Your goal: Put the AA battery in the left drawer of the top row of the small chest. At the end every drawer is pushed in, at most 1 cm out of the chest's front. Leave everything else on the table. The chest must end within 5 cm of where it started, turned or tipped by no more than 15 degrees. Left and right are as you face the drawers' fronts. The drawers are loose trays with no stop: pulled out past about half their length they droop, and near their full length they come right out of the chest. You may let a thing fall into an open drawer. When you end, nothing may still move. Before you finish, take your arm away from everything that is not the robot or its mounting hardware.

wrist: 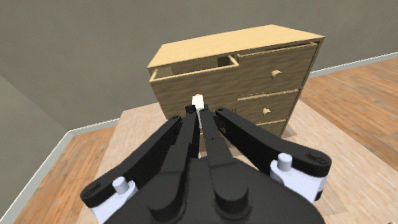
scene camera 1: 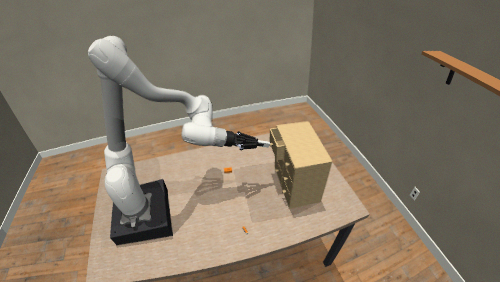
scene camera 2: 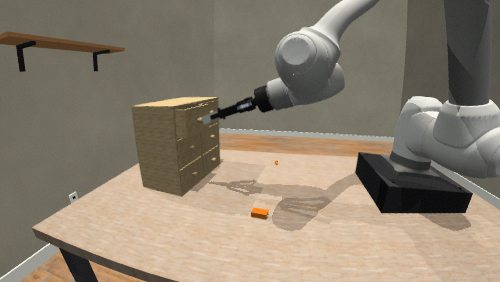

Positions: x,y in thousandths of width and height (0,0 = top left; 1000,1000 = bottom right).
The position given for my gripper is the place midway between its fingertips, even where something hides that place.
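Observation:
My gripper (scene camera 2: 407,427) is in sight, and the wrist view shows it as well (wrist: 499,462). I see a wooden chest (scene camera 2: 309,449), which the wrist view (wrist: 584,194) and scene camera 1 (scene camera 1: 625,580) show me too. There is also a drawer (scene camera 2: 377,434), and in the wrist view I find a drawer (wrist: 655,324).

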